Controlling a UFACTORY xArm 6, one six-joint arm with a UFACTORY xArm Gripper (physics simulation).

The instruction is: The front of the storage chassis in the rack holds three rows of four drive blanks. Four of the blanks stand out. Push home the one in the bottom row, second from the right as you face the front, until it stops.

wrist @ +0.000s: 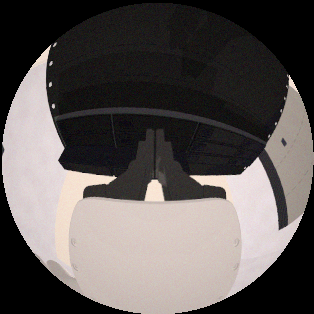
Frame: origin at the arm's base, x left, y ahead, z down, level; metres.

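Where they show: gripper, fingertip midpoint: point(154, 139).
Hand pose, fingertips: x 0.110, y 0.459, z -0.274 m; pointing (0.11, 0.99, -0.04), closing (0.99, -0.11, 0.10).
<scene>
Each offset is from my fingertips to the top centre of the thing. "*": to the spot under its first point.
The storage chassis point(150, 111) fills the upper part of the wrist view, very dark, with a thin grey edge across it. Below that edge its front shows dark, foreshortened panels split by thin upright lines. Faint drive blanks @[dy +0.076, dx +0.118, dz -0.040 m] point(217, 145) show right of the fingers. The rows and which blanks stand out are too dark to tell. My gripper point(154, 139) is shut and empty, its fingertips together in front of the middle of the chassis front. The fingers hide the part behind them, and I cannot tell whether the tips touch a blank. The bottom-row target blank cannot be made out.
A dark block-like part @[* dy +0.006, dx -0.093, dz -0.042 m] point(87, 160) juts out at the lower left of the chassis front. Small pale dots run down both side edges of the dark chassis area. A beige-grey panel point(297, 150) with a black curved strip point(275, 187) stands at the right. A pale wall or floor lies behind.
</scene>
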